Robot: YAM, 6 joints.
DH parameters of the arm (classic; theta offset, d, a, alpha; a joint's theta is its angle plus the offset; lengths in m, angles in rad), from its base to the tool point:
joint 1: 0 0.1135 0.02 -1.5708
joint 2: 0 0 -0.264 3.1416
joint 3: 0.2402 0 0.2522 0
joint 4: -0.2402 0 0.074 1.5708
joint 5: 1.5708 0 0 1.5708
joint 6: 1.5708 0.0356 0 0
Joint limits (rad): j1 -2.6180..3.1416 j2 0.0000..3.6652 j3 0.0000..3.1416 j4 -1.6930..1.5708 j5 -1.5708..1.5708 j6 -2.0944..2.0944
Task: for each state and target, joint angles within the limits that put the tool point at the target. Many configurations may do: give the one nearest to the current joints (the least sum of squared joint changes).
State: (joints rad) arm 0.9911 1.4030 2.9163 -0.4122 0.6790 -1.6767
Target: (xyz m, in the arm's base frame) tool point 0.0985 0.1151 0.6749
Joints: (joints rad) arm 1.0163 1.5418 2.6740 -0.6116 0.7079 -1.6767
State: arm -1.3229 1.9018 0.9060 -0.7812 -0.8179 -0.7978
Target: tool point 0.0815 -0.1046 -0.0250
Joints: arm -1.0986 2.4369 0.5867 -0.6739 -0.7786 -0.7978
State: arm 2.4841 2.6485 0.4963 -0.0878 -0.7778 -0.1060
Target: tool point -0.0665 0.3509 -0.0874
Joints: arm 1.6953 2.6049 1.1450 0.1156 -0.6811 -0.1060
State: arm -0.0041 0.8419 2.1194 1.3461 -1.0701 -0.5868
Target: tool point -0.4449 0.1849 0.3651
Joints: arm -0.3293 0.3417 2.3856 1.4048 -1.0630 -0.5868
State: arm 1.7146 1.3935 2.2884 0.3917 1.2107 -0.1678
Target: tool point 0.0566 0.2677 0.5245
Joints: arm 1.4890 1.3908 1.6233 0.2244 1.3264 -0.1678
